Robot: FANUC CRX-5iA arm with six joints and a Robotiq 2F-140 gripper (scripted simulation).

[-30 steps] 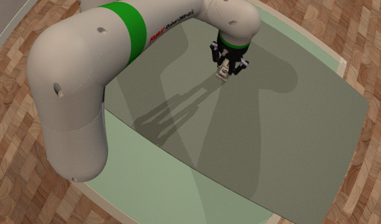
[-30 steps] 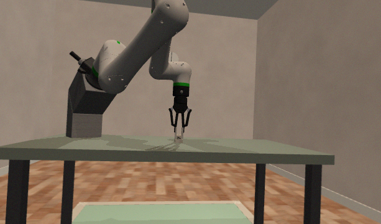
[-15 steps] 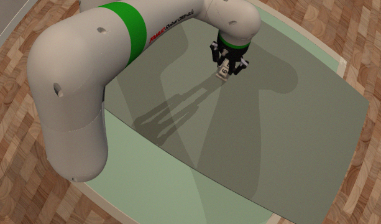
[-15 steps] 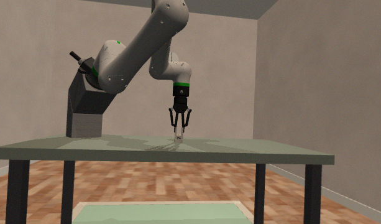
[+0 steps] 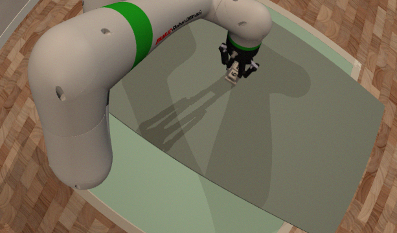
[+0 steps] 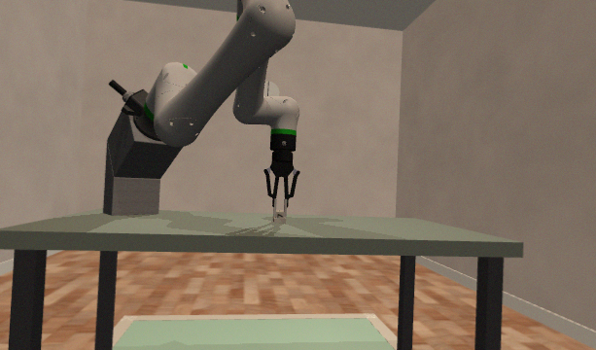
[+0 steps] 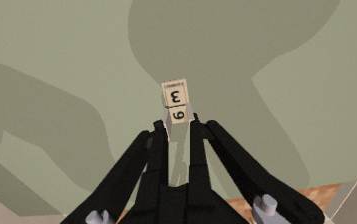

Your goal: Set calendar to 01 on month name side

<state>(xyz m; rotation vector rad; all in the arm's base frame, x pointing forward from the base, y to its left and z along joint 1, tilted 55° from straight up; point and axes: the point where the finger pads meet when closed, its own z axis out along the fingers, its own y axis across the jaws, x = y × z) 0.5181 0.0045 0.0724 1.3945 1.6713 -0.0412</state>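
Right now the calendar tray is 20 mm to the left of my hand and 40 mm below it.
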